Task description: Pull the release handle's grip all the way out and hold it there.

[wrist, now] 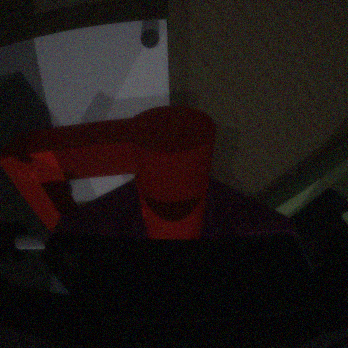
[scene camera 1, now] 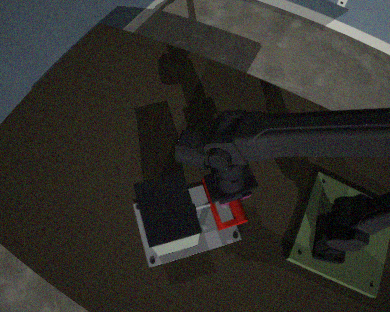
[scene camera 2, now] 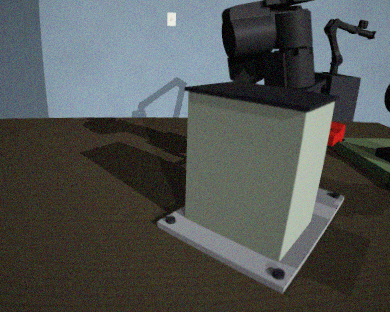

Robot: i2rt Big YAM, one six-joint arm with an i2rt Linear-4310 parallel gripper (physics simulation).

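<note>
The red release handle (scene camera 1: 231, 223) (scene camera 2: 336, 134) (wrist: 175, 160) stands beside a pale box-shaped housing with a dark top (scene camera 1: 167, 210) (scene camera 2: 240, 160). The housing sits on a light grey base plate (scene camera 1: 144, 246) (scene camera 2: 225, 250) (wrist: 140, 75). A gap shows between the grip and the handle's inner bar. My gripper (scene camera 1: 234, 198) (wrist: 173, 174) is shut on the red grip, with a dark magenta finger on each side of it in the wrist view. In scene camera 2 the housing hides the fingers and most of the handle. The lower part of the grip is hidden in the wrist view.
A green tray-like base (scene camera 1: 357, 277) (scene camera 2: 367, 150) with a dark mechanism (scene camera 1: 345, 230) lies to the right of the plate in scene camera 1. A thin dark arm shape (scene camera 2: 336, 47) and a dark block (scene camera 2: 345, 95) stand behind in scene camera 2.
</note>
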